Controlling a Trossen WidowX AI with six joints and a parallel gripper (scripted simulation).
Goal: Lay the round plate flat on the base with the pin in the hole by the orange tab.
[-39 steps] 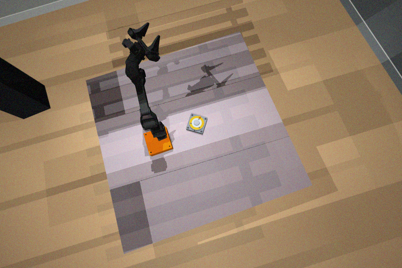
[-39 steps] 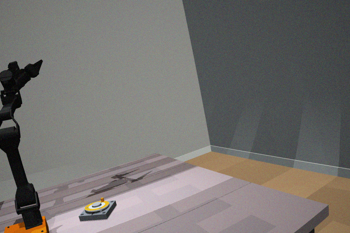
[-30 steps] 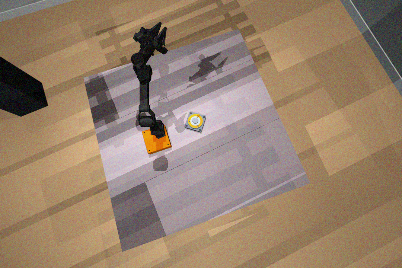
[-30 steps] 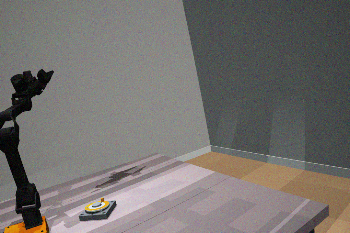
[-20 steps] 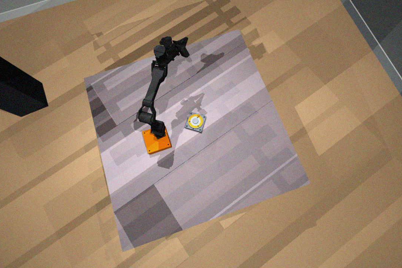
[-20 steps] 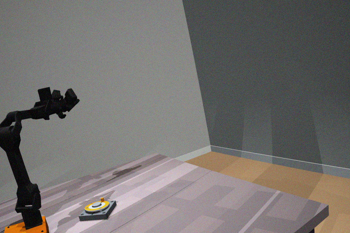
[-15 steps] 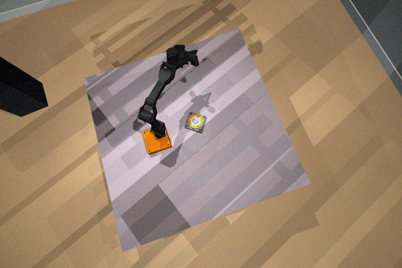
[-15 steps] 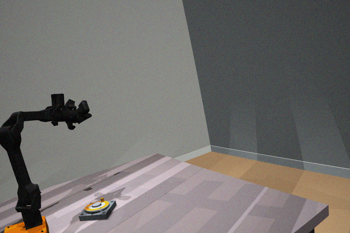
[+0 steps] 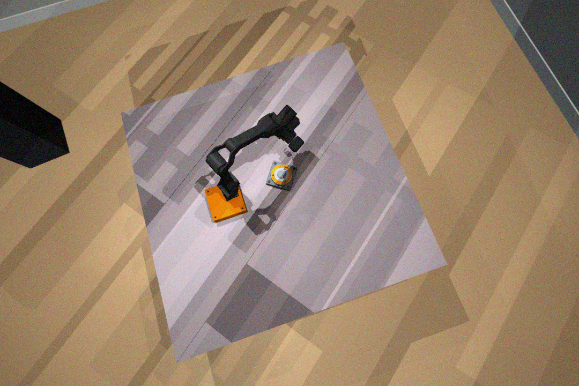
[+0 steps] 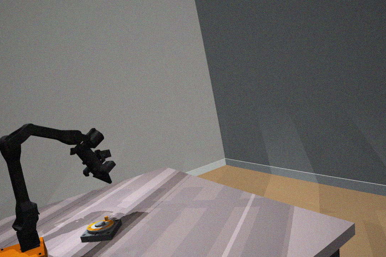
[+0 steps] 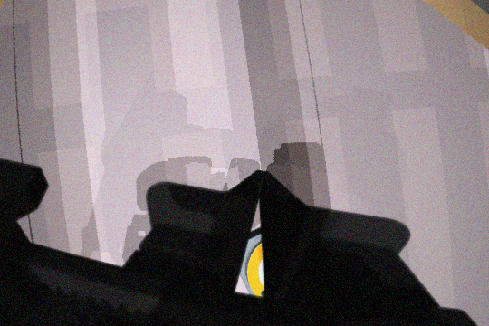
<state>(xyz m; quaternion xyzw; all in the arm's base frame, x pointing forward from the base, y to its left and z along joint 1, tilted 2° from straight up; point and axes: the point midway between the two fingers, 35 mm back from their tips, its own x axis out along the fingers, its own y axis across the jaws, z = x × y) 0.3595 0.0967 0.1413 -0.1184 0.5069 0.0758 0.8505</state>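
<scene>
Now: the round plate 110 mm below my gripper tip, 100 mm behind it and 90 mm to the right of it. Also, from my gripper tip: square base (120 mm below, 120 mm behind, 110 mm to the right).
</scene>
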